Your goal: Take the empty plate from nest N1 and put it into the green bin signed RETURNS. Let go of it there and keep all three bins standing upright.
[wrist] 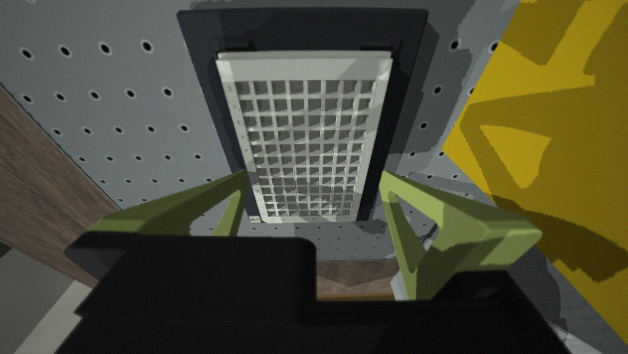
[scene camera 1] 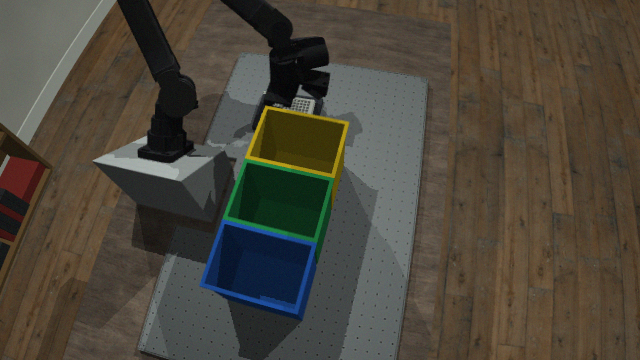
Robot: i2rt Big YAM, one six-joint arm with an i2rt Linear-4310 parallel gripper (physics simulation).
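Seen in the pictures: gripper, fingertip midpoint: (wrist: 314, 177); arm's base at its link origin: (scene camera 1: 166, 152).
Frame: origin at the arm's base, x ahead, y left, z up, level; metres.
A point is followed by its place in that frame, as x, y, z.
Observation:
The white gridded plate (scene camera 1: 303, 105) @[0.253, 0.243, -0.102] (wrist: 306, 135) @[0.238, 0.224, -0.101] lies in the dark nest (wrist: 305, 31) @[0.287, 0.223, -0.115], beside the yellow bin. No wells show filled. My gripper (wrist: 314, 177) @[0.206, 0.219, -0.100] is open and empty. Its green fingertips stand one on each side of the plate's lower part in the wrist view, apart from it; their exact height above it is hard to tell. In the scene view the arm and the yellow bin partly hide the plate, nest and fingers. The green bin (scene camera 1: 325, 210) @[0.376, -0.085, 0.053] stands upright in the middle of the row, empty inside. Its sign does not show.
The yellow bin (scene camera 1: 341, 150) @[0.383, 0.043, 0.053] (wrist: 530, 60) @[0.279, 0.112, -0.102] stands upright right by the nest, and the blue bin (scene camera 1: 260, 300) @[0.300, -0.268, 0.053] stands at the row's other end. The bins stand close together on the perforated board (scene camera 1: 390, 150) @[0.489, 0.168, -0.126]. The arm's grey pedestal (scene camera 1: 165, 187) @[0.049, -0.094, 0.035] is left of them.

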